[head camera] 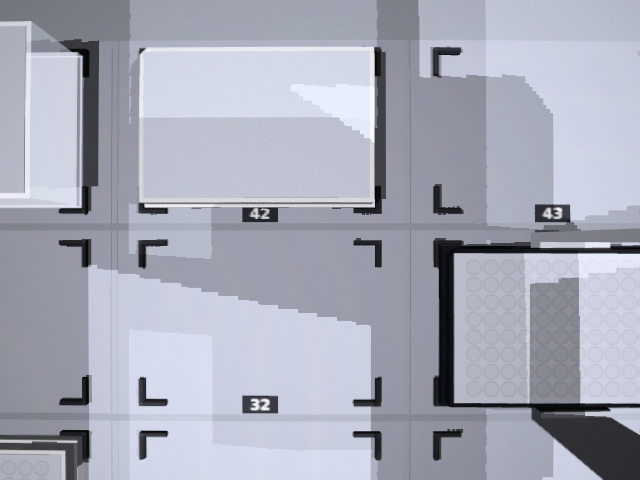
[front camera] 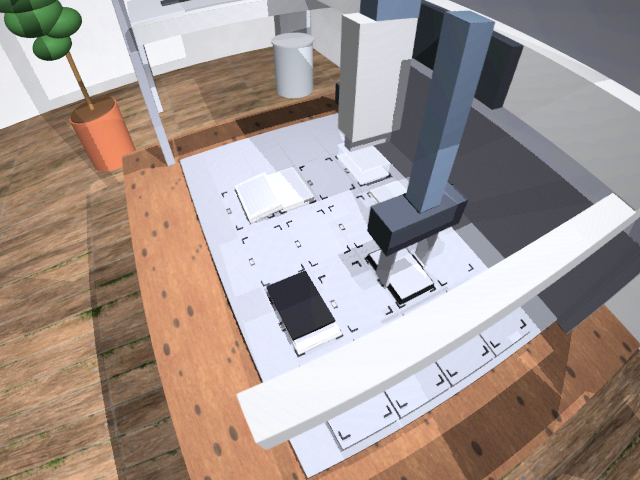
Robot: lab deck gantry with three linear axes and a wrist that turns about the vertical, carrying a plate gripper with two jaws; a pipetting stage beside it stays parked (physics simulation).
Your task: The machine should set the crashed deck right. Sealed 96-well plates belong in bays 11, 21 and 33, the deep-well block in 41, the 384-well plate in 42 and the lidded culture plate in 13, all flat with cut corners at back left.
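Places are measured from the robot's base along level axes (x ahead, y left, z up), in metres.
Where they show: gripper, fingertip midpoint: (head camera: 564,326) (front camera: 400,270); robot's base, origin of the base link: (front camera: 223,194).
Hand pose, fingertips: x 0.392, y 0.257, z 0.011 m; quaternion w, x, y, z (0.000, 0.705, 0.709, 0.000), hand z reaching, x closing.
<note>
Things, the pixels of their centre, and the offset from my fingertips.
- black-skirted sealed 96-well plate, body centre: (head camera: 561,325) (front camera: 400,270) 0.001 m back, 0.000 m left, 0.001 m down
- white-topped plate, body centre: (head camera: 258,127) (front camera: 397,203) 0.164 m back, 0.107 m left, 0.004 m down
- tall clear-sided block, body centre: (front camera: 362,159) 0.328 m back, 0.107 m left, 0.009 m up
- pale plate, body centre: (front camera: 258,196) 0.329 m back, 0.183 m right, 0.003 m up
- black-topped piece, body centre: (front camera: 299,303) 0.023 m back, 0.214 m right, 0.003 m up
A black-skirted sealed 96-well plate (front camera: 412,283) (head camera: 491,330) is level at bay 33. My gripper (front camera: 403,272) (head camera: 571,326) is shut on its long sides; whether it touches the deck I cannot tell. A white-topped plate (head camera: 257,124) lies flat in bay 42, cut corner at back left. A tall clear-sided block (front camera: 364,162) (head camera: 54,129) stands in bay 41. In the front view, a pale plate (front camera: 254,196) lies tilted against a white plate (front camera: 290,187) around bays 11 and 21. A black-topped piece (front camera: 301,305) sits over a white plate (front camera: 320,338) around bay 13.
The parked pipetting stage (front camera: 377,77) stands over the back right, close to the clear-sided block. A white beam (front camera: 439,330) crosses the front view and hides part of the deck. A grey bin (front camera: 293,67) and a potted plant (front camera: 105,136) stand behind the deck.
</note>
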